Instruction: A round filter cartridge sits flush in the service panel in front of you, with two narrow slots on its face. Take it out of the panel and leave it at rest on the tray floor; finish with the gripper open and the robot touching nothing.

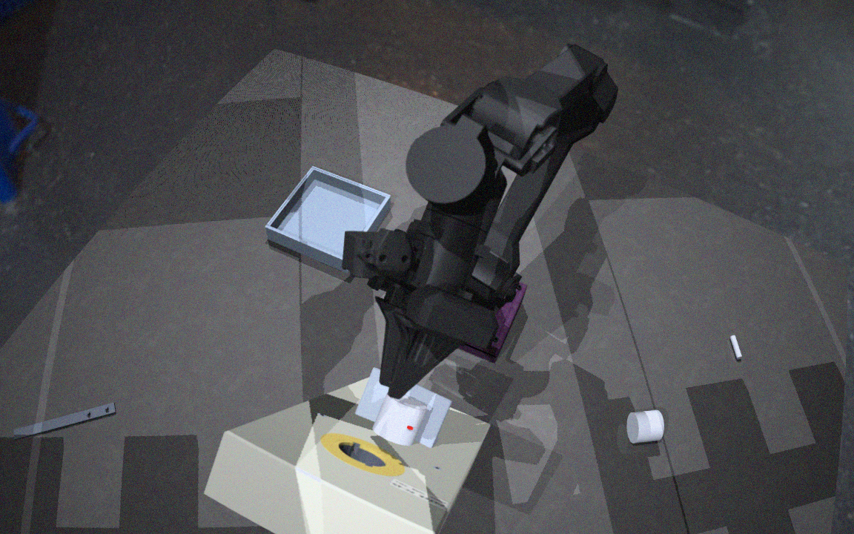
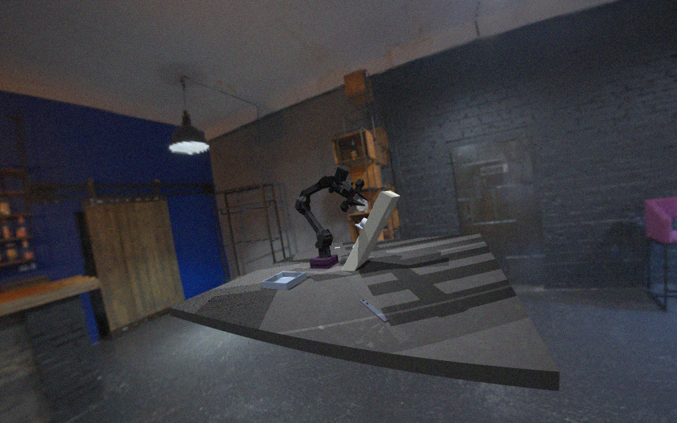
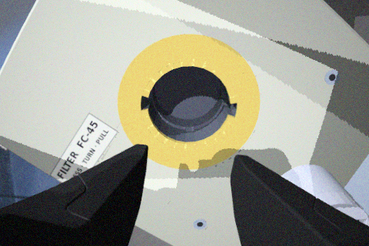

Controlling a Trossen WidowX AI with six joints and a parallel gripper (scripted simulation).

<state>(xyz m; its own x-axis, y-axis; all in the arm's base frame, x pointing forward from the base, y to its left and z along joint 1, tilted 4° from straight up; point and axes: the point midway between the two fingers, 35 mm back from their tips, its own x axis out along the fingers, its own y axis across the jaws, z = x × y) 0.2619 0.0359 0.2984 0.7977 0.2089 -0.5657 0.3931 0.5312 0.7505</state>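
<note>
My gripper tip is now 20 mm past the round filter cartridge and 100 mm above it. Round my gripper tip: small white stick 510 mm behind, 320 mm to the left, 320 mm below; light blue tray 300 mm behind, 350 mm to the right, 320 mm below.
</note>
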